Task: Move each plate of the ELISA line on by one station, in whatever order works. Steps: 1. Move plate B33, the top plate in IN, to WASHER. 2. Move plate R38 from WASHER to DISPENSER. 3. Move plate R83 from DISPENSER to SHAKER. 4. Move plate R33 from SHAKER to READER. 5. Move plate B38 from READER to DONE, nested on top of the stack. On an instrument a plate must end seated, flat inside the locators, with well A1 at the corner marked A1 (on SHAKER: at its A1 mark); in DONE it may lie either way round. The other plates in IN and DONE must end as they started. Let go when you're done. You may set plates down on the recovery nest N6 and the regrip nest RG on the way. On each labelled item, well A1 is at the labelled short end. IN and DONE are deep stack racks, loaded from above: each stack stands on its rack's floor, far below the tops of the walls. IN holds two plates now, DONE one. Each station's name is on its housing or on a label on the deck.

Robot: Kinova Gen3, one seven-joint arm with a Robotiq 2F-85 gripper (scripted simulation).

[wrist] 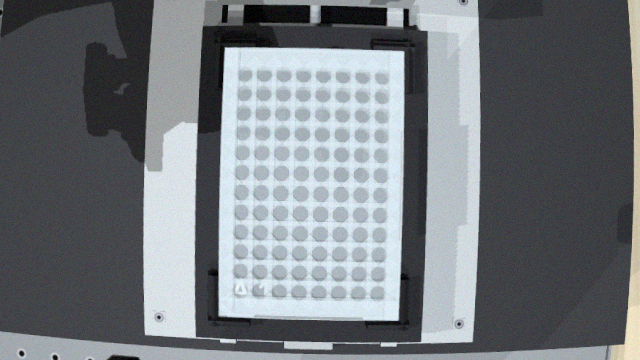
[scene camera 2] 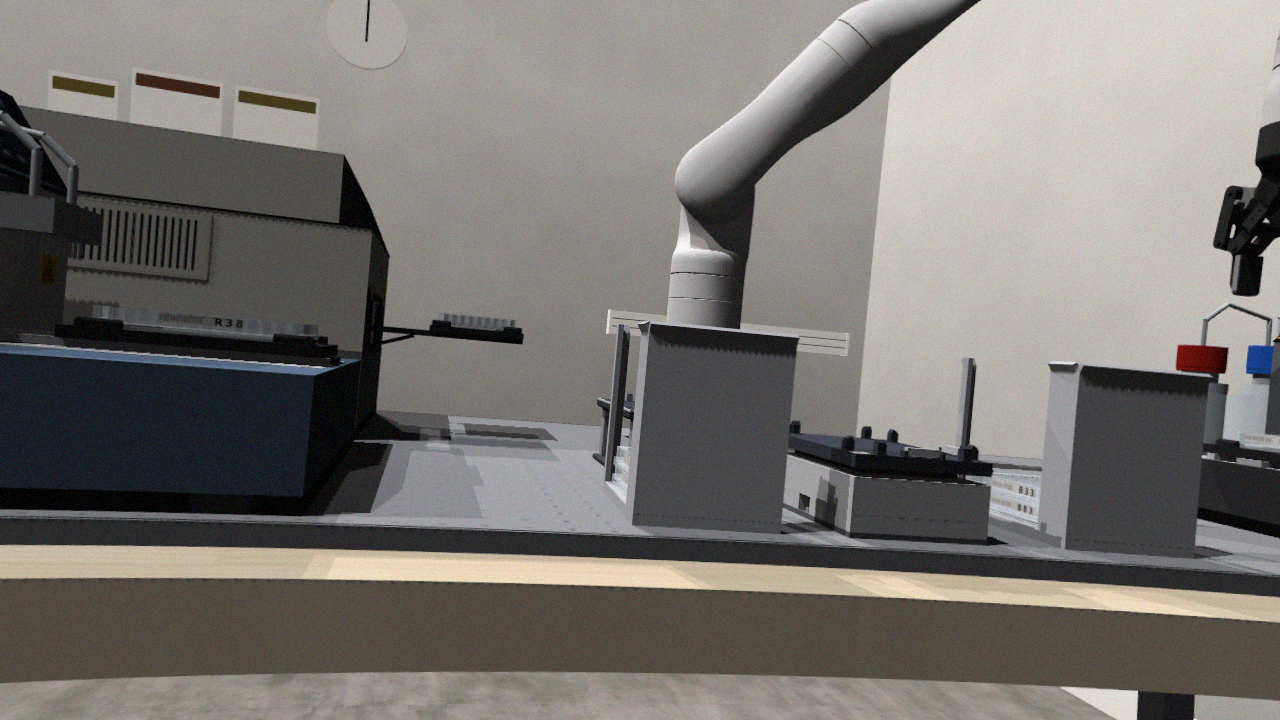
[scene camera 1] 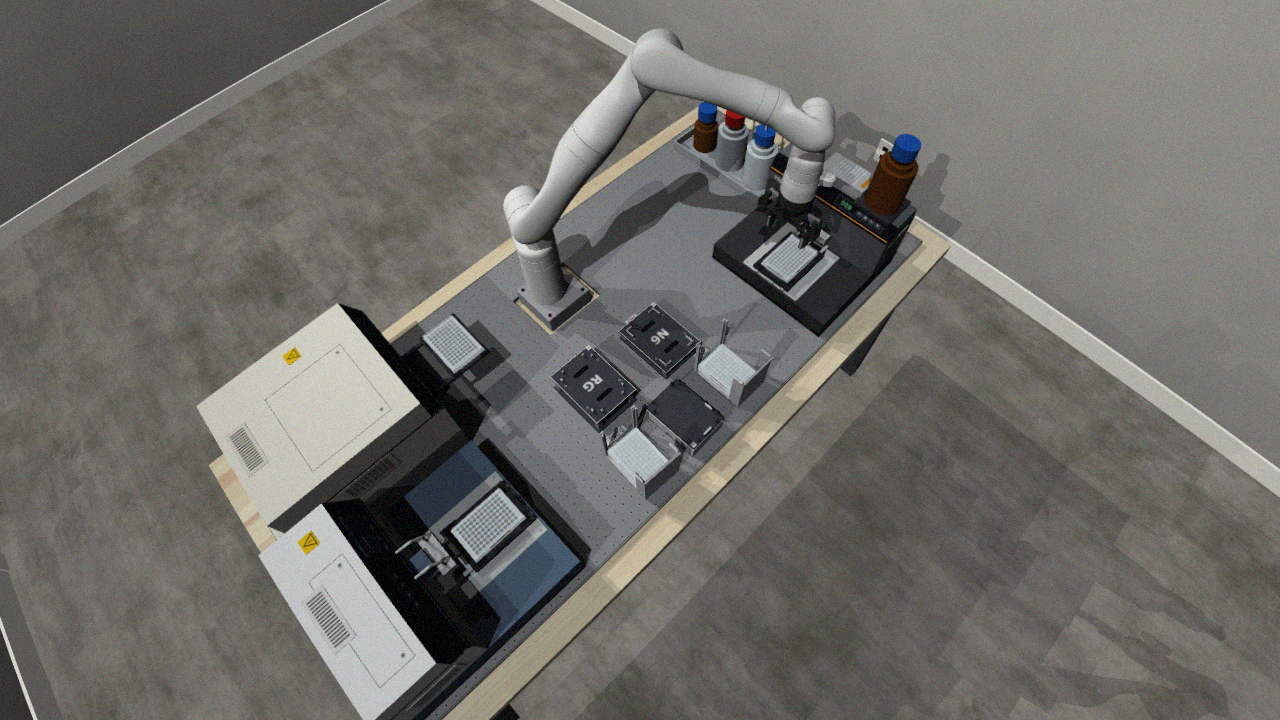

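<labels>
A plate R33 appears in scene camera 2 (461, 321), and that camera also shows a plate R38 and a plate B33. The plate R33 is visible again in scene camera 1 (455, 363), and so are the plate R38 and the plate B33. In the wrist view the plate R33 is out of frame, in the wrist view the plate R38 is out of frame, and in the wrist view the plate B33 is out of frame. On the plate R38, (scene camera 2: 133, 319) and (scene camera 1: 484, 553) are the same spot. For the plate B33, (scene camera 2: 1023, 489) and (scene camera 1: 721, 384) are likewise the same spot.
</labels>
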